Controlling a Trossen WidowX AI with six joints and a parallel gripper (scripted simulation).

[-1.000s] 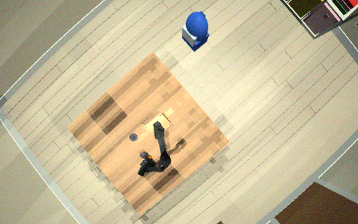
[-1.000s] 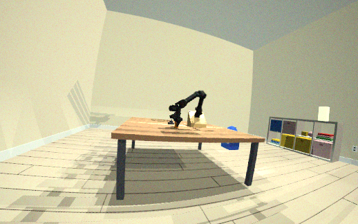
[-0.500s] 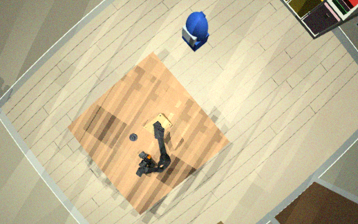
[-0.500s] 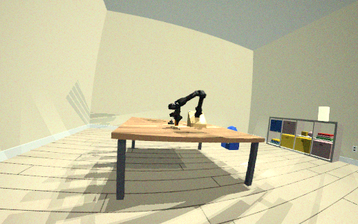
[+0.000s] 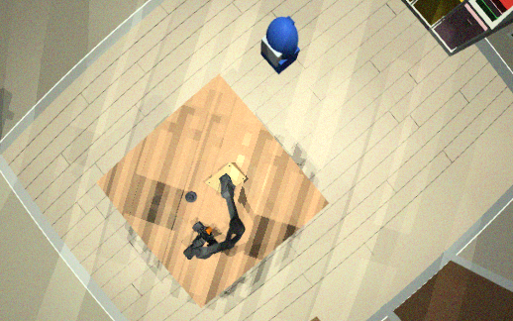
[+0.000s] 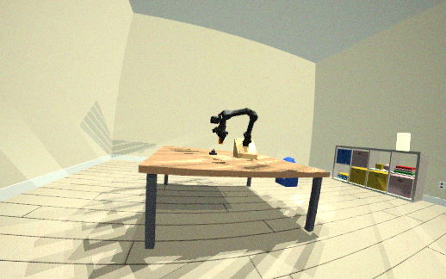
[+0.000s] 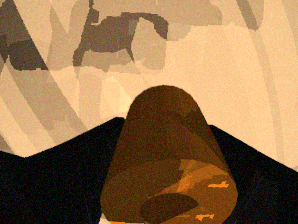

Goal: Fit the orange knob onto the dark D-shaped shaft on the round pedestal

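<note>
Right now the pedestal is 26 cm to the right of my gripper tip, 10 cm below it and 2 cm ahead of it. Round my gripper tip: orange knob: 2 cm above.
</note>
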